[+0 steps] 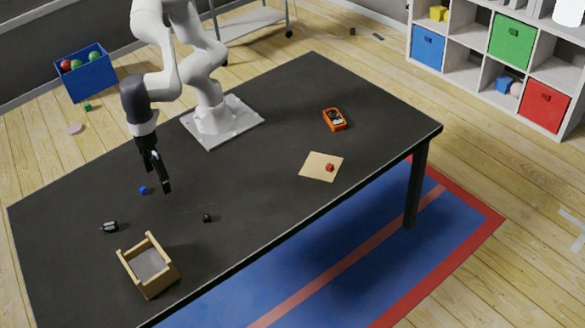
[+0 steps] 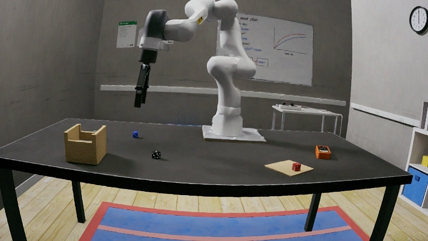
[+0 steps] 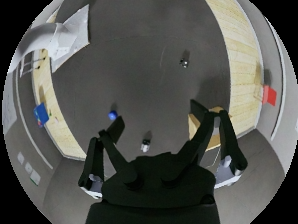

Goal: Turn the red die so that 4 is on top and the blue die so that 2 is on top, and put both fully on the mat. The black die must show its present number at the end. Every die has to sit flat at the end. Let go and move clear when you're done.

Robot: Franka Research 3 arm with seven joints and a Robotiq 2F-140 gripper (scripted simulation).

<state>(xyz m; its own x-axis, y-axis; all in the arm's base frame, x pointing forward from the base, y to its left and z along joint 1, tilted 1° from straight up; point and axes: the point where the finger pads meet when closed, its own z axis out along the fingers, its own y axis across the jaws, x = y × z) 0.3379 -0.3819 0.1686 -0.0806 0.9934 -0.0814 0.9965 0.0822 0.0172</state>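
Now: the blue die 180 mm behind my hand, 60 mm to the right of it and 170 mm below it. Also, from my hand: dark object 80 mm behind, 250 mm to the right, 170 mm below; then black die 120 mm ahead, 90 mm to the left, 170 mm below; then wooden box 210 mm ahead, 170 mm to the right, 140 mm below.
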